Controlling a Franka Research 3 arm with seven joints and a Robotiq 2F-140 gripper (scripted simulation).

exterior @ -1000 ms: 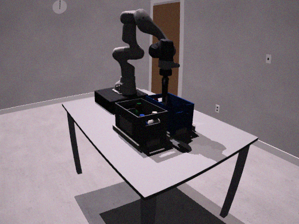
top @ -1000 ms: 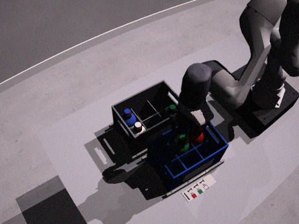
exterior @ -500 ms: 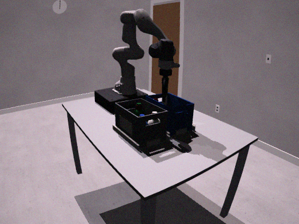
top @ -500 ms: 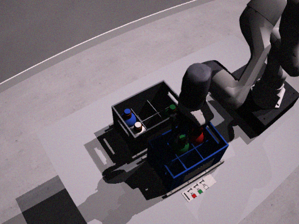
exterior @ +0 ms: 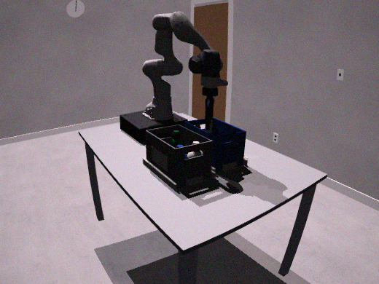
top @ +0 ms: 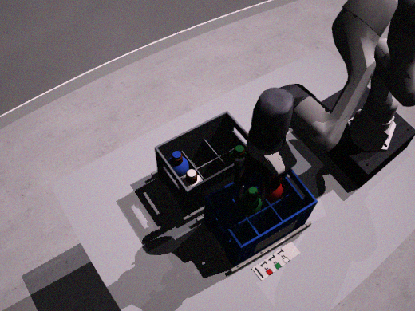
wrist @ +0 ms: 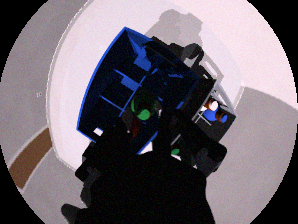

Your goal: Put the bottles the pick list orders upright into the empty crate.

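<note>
My hand is 170 mm to the left of the white-labelled bottle, 80 mm short of it and 80 mm above it. From my hand the other things lie so: black crate (190 mm to the right, 90 mm below, 20 mm behind); blue crate (90 mm below, 40 mm to the left); red-label bottle (90 mm behind, 80 mm below, 20 mm to the left).
</note>
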